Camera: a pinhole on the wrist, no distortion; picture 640 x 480 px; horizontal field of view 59.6 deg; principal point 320.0 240.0 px. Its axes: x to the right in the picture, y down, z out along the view. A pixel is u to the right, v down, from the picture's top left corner.
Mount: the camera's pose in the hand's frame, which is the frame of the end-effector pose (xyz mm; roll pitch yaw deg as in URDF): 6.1 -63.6 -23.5 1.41 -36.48 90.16
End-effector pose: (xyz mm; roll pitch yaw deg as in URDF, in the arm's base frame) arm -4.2 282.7 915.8 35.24 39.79 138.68
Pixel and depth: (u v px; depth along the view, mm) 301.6 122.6 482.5
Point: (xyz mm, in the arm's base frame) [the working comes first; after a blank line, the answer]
In the camera's frame: -15.9 -101.4 482.5

217.5 751.9 900.2
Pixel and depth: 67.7 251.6 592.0
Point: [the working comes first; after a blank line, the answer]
In the camera's frame: -267.3 12.3 592.0

501.6 749.4 814.2
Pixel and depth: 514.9 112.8 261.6
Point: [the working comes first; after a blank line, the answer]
In the camera's frame: 91.2 -59.6 261.6

69.4 559.6 955.9
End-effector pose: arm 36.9 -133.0 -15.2 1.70 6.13 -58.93
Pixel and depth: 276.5 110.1 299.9
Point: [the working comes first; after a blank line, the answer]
In the camera's frame: -23.3 -69.7 299.9

-136.6 -359.0 169.3
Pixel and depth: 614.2 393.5 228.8
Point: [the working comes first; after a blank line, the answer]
In the camera's frame: 120.5 62.9 228.8

-71.4 -167.7 219.0
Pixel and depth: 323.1 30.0 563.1
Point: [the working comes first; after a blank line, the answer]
In the camera's frame: 3.1 -211.6 563.1

-167.5 -577.7 372.6
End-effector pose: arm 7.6 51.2 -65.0 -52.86 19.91 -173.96
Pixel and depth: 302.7 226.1 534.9
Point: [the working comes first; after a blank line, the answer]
In the camera's frame: -16.6 -13.3 534.9

-203.1 -49.3 444.3
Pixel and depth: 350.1 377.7 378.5
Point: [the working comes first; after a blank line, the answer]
In the camera's frame: 20.4 93.3 378.5

-47.0 -24.6 333.8
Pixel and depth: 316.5 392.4 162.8
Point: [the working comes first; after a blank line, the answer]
In the camera's frame: -1.0 44.4 162.8

-27.6 59.5 129.1
